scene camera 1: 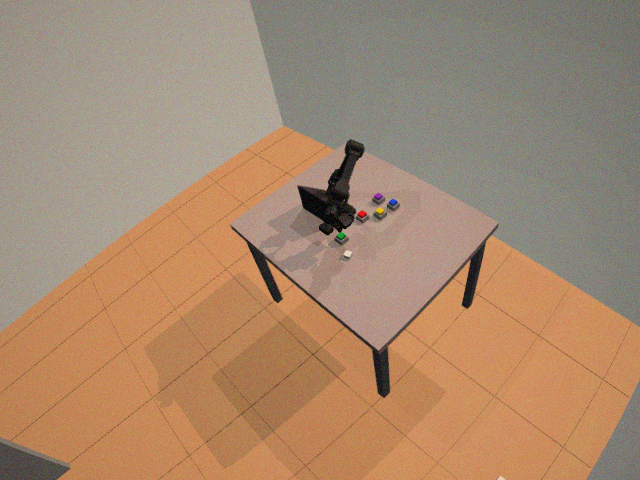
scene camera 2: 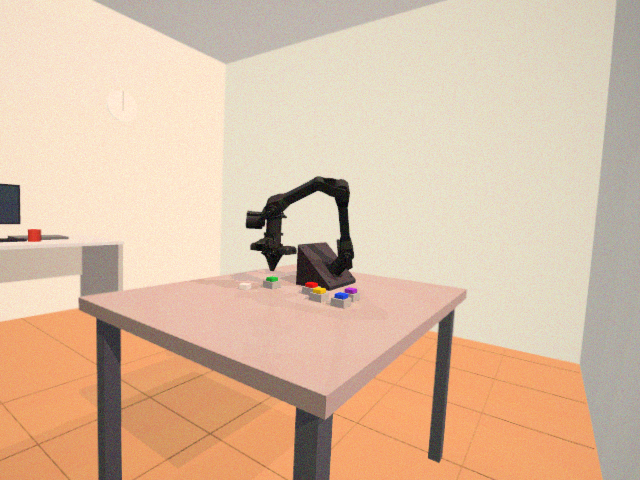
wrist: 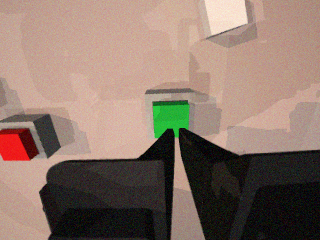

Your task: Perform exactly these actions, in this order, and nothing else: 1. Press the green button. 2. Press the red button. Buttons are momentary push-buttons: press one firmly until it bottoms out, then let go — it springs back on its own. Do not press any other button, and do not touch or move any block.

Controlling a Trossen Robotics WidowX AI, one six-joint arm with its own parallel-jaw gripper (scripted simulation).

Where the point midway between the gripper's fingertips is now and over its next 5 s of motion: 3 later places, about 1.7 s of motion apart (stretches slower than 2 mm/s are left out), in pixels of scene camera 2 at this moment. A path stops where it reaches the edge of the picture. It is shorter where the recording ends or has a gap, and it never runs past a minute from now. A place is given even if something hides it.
My gripper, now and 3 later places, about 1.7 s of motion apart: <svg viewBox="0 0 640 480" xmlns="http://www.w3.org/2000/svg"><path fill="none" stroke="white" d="M272 271L272 260L311 279L324 271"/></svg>
